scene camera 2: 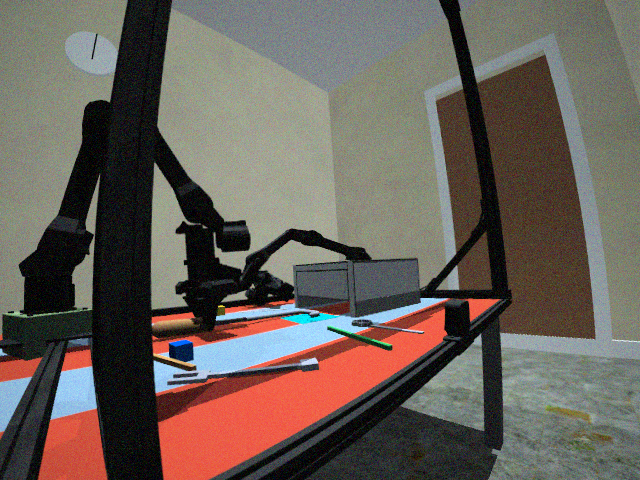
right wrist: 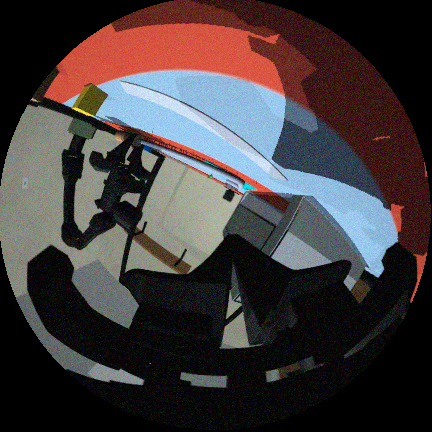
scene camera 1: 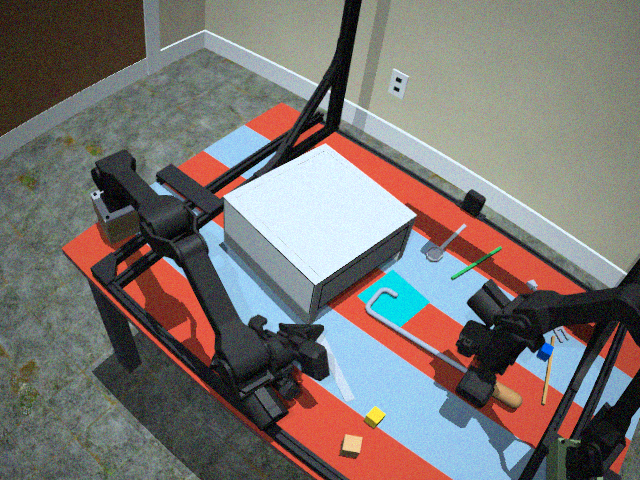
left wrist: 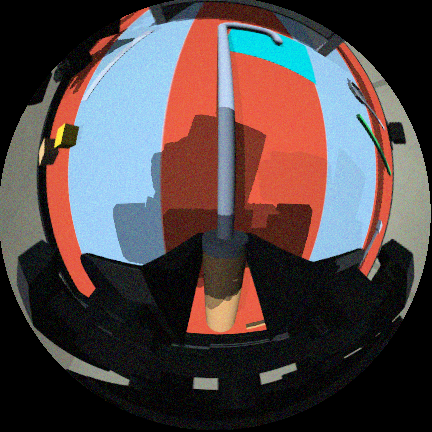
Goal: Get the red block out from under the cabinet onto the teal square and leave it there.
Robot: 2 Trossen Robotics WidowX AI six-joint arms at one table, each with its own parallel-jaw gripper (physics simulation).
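Frame: origin at the left arm's base, x ahead, y left, z up, level; metres.
Where they show: left gripper, between the fingertips: [scene camera 2: 207, 329] [right wrist: 138, 136] [left wrist: 223, 238]; right gripper, between the fingertips: [scene camera 2: 279, 288] [right wrist: 232, 239] [scene camera 1: 322, 327]; left arm's base, origin of its link: [scene camera 2: 48, 311] [right wrist: 80, 134] [scene camera 1: 581, 464]; right arm's base, origin of its link: [scene camera 1: 117, 198].
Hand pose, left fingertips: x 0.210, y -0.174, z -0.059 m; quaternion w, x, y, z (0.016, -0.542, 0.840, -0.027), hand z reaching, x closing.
Each offset is from my left fingertips to the top centre of the thing. "pt": to the spot under its first point.
The cabinet @(0.130 m up, 0.375 m ahead, 0.233 m right) [scene camera 1: 320, 211] [scene camera 2: 385, 286] [right wrist: 320, 230] stands on the table; the red block does not show in any view. The teal square @(pt 0.005 m down, 0.151 m ahead, 0.150 m right) [scene camera 1: 410, 304] [scene camera 2: 299, 319] [left wrist: 295, 60] lies in front of the cabinet. My left gripper [scene camera 1: 485, 387] [scene camera 2: 206, 321] [left wrist: 223, 238] is shut on the wooden handle of a grey hooked rod [scene camera 1: 423, 343] [left wrist: 226, 90], whose bent end lies over the teal square. My right gripper [scene camera 1: 316, 330] [right wrist: 232, 239] is shut and empty, beside the cabinet's near corner in scene camera 1.
A pale strip @(0.005 m down, 0.276 m ahead, 0.034 m left) [scene camera 1: 338, 372] [right wrist: 200, 112] lies near my right gripper. A yellow cube @(0.019 m up, 0.184 m ahead, 0.125 m left) [scene camera 1: 375, 416] and tan cube @(0.024 m up, 0.215 m ahead, 0.191 m left) [scene camera 1: 351, 445] lie at the near edge. A blue cube @(0.019 m up, 0.157 m back, 0.096 m right) [scene camera 1: 544, 351], green stick @(0.001 m up, 0.008 m ahead, 0.306 m right) [scene camera 1: 476, 262] and ring-ended tool @(0.002 m up, 0.083 m ahead, 0.348 m right) [scene camera 1: 454, 236] lie toward the far side.
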